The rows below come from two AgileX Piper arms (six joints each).
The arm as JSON. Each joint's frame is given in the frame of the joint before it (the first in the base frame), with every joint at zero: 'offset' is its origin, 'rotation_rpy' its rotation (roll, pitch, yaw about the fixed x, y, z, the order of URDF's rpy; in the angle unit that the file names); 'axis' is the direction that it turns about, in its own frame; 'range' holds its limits. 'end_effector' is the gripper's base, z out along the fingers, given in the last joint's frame.
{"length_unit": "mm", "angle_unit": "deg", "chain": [
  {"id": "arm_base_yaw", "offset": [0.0, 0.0, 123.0], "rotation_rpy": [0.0, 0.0, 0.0], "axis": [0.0, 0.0, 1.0], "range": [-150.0, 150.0]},
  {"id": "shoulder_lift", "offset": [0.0, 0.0, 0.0], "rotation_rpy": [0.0, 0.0, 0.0], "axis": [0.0, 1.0, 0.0], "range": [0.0, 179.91]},
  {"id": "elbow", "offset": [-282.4, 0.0, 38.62], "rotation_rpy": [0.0, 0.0, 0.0], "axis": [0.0, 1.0, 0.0], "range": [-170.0, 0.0]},
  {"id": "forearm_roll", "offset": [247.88, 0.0, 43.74], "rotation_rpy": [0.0, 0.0, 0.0], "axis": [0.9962, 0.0, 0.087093], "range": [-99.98, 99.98]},
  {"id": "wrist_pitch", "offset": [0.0, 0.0, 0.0], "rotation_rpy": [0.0, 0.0, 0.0], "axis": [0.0, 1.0, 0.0], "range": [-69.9, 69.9]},
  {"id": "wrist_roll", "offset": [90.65, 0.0, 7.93], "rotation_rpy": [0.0, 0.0, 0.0], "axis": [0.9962, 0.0, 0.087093], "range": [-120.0, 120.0]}
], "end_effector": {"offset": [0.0, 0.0, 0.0], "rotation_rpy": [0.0, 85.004, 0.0]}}
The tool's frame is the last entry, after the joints.
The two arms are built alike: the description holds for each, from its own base.
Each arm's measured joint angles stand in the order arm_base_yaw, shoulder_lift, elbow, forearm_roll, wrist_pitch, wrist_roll.
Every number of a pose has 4 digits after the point.
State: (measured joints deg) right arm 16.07 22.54 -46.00 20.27 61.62 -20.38; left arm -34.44 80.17 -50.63 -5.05 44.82 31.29
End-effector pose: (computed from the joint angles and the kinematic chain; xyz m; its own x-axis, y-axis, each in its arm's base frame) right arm 0.0286 0.0371 0.3603 -0.4025 -0.2953 -0.8665 -0.5957 0.8032 0.0030; left arm 0.2106 -0.1513 0.2388 -0.4120 0.8451 -0.3406 0.8743 0.4719 0.1133
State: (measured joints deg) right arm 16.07 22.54 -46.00 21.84 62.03 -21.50; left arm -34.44 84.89 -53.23 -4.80 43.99 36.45
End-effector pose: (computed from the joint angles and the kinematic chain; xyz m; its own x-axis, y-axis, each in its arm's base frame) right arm 0.0273 0.0390 0.3605 -0.3971 -0.2995 -0.8675 -0.6157 0.7880 0.0098; left arm 0.2259 -0.1613 0.2292 -0.3361 0.8897 -0.3091 0.9104 0.3910 0.1353
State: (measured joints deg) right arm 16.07 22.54 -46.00 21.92 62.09 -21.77; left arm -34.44 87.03 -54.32 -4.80 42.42 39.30
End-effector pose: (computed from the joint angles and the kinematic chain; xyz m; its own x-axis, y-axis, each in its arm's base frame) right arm 0.0272 0.0391 0.3604 -0.3950 -0.3030 -0.8673 -0.6183 0.7859 0.0070; left arm 0.2339 -0.1666 0.2245 -0.2899 0.9061 -0.3081 0.9240 0.3488 0.1565
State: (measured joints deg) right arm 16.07 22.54 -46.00 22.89 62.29 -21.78; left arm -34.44 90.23 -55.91 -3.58 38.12 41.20
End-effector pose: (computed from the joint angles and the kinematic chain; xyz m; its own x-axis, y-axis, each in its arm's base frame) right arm 0.0264 0.0402 0.3606 -0.3982 -0.2957 -0.8683 -0.6255 0.7799 0.0213; left arm 0.2488 -0.1749 0.2177 -0.2383 0.9157 -0.3235 0.9253 0.3153 0.2108
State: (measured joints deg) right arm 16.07 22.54 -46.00 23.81 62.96 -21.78; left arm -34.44 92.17 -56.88 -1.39 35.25 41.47
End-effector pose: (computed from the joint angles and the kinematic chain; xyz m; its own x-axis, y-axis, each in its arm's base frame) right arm 0.0252 0.0413 0.3603 -0.4065 -0.2930 -0.8654 -0.6342 0.7723 0.0364; left arm 0.2587 -0.1790 0.2134 -0.2031 0.9240 -0.3239 0.9206 0.2929 0.2583
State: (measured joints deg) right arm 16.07 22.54 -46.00 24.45 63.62 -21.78; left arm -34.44 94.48 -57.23 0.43 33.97 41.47
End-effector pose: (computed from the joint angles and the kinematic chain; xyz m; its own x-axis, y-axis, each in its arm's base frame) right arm 0.0242 0.0421 0.3598 -0.4143 -0.2931 -0.8616 -0.6410 0.7661 0.0476; left arm 0.2650 -0.1812 0.2030 -0.1862 0.9363 -0.2979 0.9237 0.2701 0.2717
